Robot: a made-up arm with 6 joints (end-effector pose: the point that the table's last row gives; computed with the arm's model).
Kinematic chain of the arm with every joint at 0, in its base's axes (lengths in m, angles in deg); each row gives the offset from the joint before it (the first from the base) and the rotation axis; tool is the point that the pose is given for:
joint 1: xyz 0 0 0.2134 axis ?
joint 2: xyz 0 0 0 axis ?
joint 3: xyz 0 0 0.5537 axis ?
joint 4: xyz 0 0 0 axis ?
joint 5: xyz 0.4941 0 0 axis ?
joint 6: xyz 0 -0.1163 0 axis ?
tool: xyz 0 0 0
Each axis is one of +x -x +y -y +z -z.
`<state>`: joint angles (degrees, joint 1 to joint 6).
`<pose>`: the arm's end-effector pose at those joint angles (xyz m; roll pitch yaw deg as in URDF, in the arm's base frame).
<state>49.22 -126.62 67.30 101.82 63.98 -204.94</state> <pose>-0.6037 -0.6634 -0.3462 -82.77 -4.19 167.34</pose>
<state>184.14 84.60 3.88 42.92 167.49 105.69</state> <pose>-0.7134 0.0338 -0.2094 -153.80 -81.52 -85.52</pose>
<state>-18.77 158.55 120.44 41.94 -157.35 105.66</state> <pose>0.5774 -0.2876 -0.5457 108.40 -20.13 177.14</pose>
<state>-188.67 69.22 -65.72 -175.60 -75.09 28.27</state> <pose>-0.1780 -0.0902 0.0664 157.88 59.62 179.76</pose>
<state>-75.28 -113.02 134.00 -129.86 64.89 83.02</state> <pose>-0.1273 0.7779 -0.4232 -100.71 9.45 149.52</pose>
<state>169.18 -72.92 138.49 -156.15 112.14 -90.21</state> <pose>0.9382 -0.2876 0.1587 28.86 -66.84 61.43</pose>
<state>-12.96 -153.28 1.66 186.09 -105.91 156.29</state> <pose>-0.6478 0.2677 -0.0607 172.79 79.22 133.98</pose>
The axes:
joint 1: +z
joint 2: +y
joint 3: -y
joint 4: -x
joint 5: -y
joint 6: -x

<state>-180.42 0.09 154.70 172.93 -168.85 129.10</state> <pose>0.4508 -0.1187 0.9660 42.95 36.45 177.88</pose>
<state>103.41 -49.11 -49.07 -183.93 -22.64 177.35</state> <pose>-0.1304 0.0465 0.5842 6.91 -22.62 101.77</pose>
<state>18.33 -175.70 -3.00 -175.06 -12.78 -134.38</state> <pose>-0.5399 -0.0568 -0.2660 129.46 5.43 -162.77</pose>
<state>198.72 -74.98 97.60 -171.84 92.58 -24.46</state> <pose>1.0055 0.2192 0.4371 -116.44 -77.10 159.27</pose>
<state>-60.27 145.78 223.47 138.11 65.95 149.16</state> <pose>0.2442 -0.2531 0.2548 39.30 -14.67 -21.20</pose>
